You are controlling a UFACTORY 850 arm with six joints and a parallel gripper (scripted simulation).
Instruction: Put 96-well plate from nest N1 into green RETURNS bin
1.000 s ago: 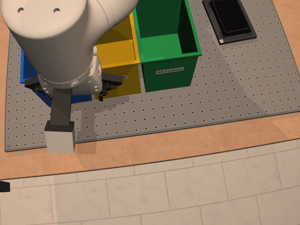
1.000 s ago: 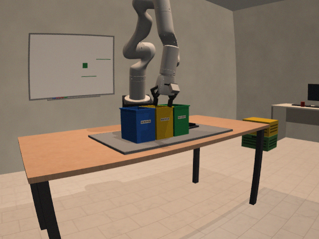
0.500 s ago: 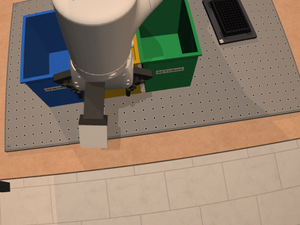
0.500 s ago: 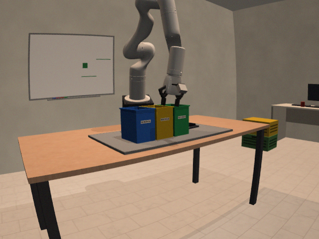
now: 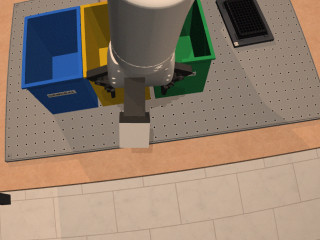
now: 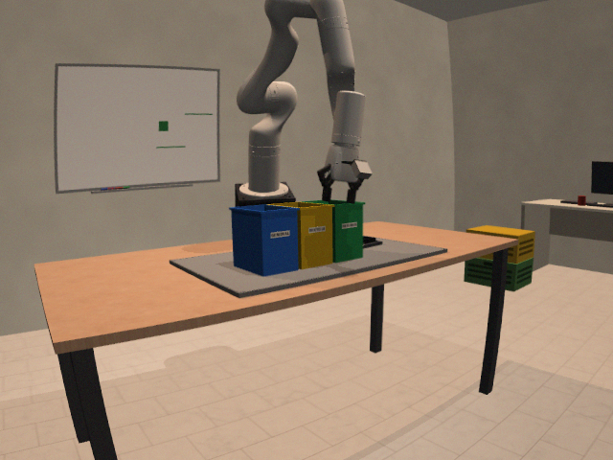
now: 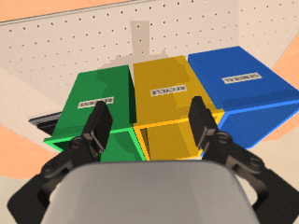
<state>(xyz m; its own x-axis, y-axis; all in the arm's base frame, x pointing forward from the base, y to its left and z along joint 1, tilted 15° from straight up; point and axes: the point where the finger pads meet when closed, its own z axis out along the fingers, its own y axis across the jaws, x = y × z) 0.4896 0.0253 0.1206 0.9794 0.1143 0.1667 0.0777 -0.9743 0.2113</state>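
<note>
Right now my hand is 300 mm past the black 96-well plate, 270 mm to the right of it and 180 mm above it. Also, from my hand: blue general bin 190 mm to the right, 110 mm below, 110 mm behind; then yellow recycle bin 130 mm behind, 110 mm below, 60 mm to the right; then green returns bin 150 mm behind, 110 mm below, 70 mm to the left.
</note>
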